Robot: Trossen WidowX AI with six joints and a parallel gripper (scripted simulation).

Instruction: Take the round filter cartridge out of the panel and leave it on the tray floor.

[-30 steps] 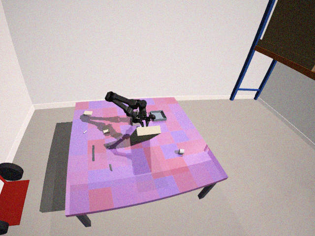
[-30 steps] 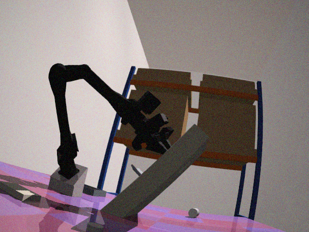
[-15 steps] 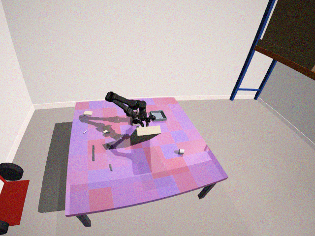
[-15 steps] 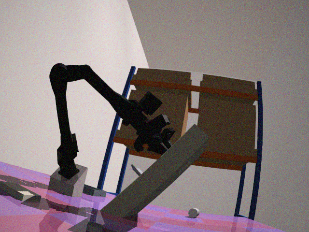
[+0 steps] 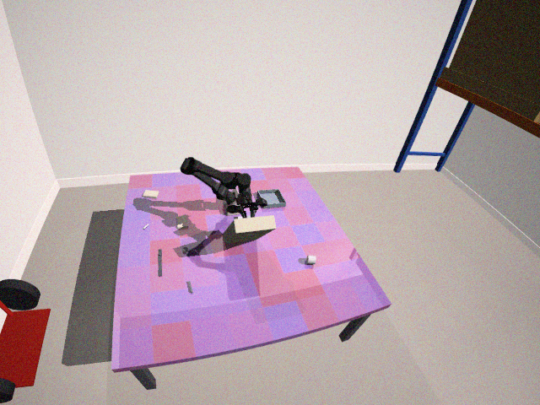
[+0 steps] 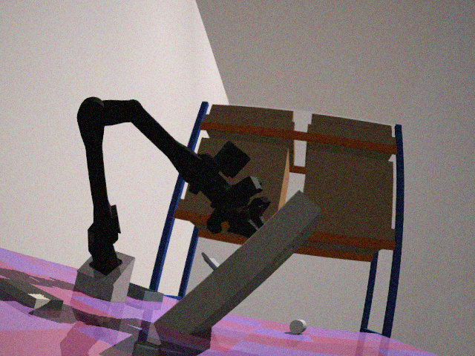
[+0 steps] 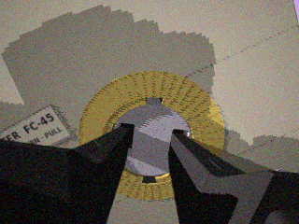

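Now: the white round filter cartridge 10 mm ahead of my gripper tip and 10 mm below it. From my gripper tip the other things lie so: sloped service panel: 40 mm behind, 80 mm below; grey tray: 450 mm behind, 240 mm to the left, 220 mm below.
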